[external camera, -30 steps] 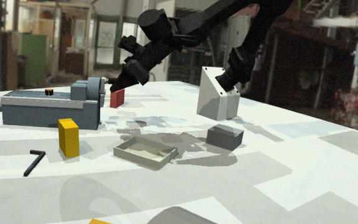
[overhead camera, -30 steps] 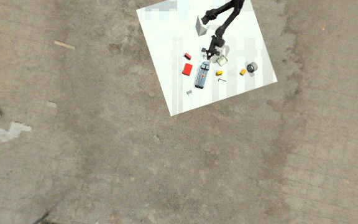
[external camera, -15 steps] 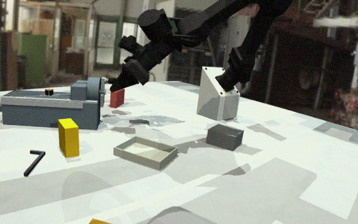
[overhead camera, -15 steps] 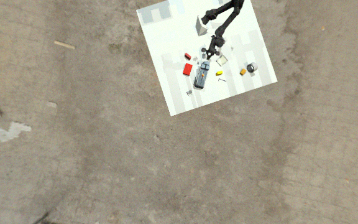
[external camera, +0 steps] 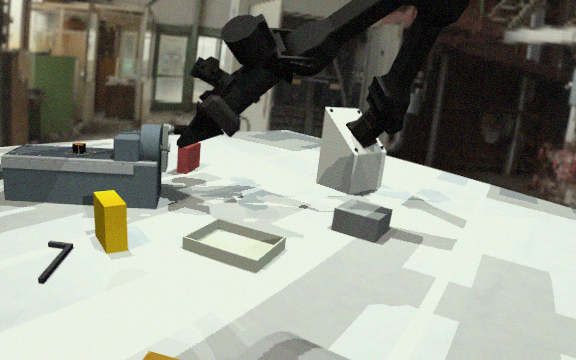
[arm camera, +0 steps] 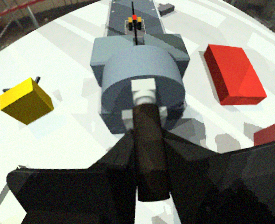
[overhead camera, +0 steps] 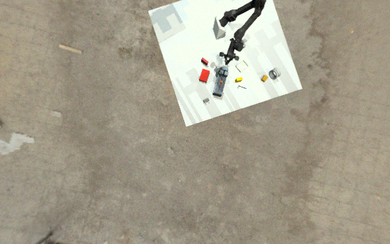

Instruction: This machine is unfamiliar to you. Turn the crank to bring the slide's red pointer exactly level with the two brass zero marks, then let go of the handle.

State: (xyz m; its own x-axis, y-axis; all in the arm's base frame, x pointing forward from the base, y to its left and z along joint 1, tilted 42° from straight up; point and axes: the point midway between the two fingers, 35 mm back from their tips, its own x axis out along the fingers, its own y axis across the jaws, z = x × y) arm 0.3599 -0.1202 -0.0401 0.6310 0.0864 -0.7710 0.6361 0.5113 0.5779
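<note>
Now: gripper tip 20 mm below the dark crank handle, 10 mm to the right of it and 10 mm past it. From my gripper tip the other things lie so: red pointer: 130 mm ahead, 120 mm to the right, 10 mm below; then shallow grey tray: 190 mm to the left, 90 mm below, 50 mm ahead; then yellow block: 170 mm ahead, 80 mm to the left, 70 mm below.
</note>
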